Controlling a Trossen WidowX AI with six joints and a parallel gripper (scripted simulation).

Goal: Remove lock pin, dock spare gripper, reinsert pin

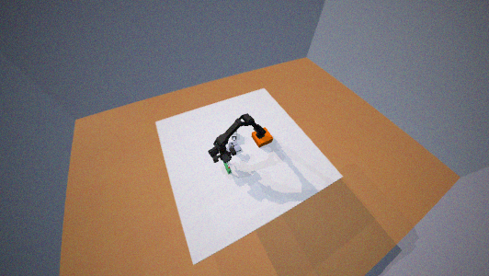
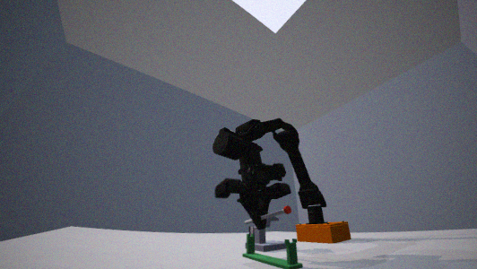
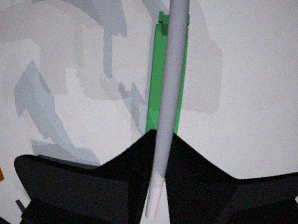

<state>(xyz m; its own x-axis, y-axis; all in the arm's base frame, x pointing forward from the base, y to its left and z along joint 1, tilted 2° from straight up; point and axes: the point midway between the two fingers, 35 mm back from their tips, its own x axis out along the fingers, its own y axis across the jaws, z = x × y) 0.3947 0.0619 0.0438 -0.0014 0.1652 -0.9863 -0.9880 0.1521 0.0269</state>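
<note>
Now: the green cradle 2 cm to the left of my gripper tip and 3 cm below it. Also, from my gripper tip: grey mount 12 cm behind, 10 cm to the right, 1 cm below; then spare gripper 20 cm behind, 21 cm to the right, 3 cm below.
</note>
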